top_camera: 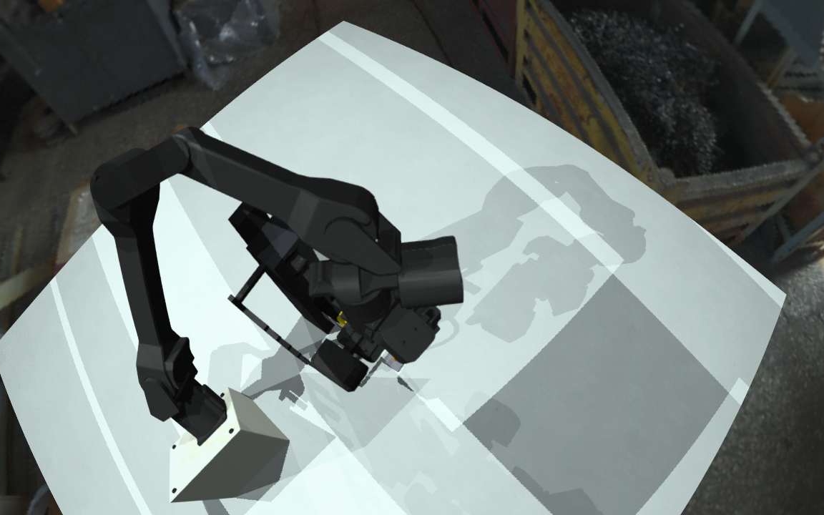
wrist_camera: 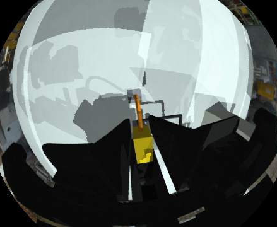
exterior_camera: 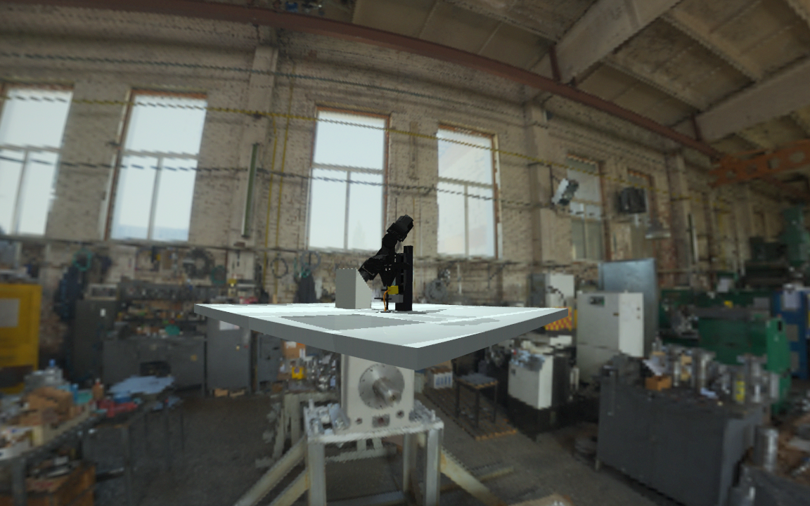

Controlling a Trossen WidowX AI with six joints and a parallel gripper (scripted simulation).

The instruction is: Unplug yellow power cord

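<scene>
The yellow plug is 2 cm behind my gripper tip and 6 cm to the left of it.
</scene>
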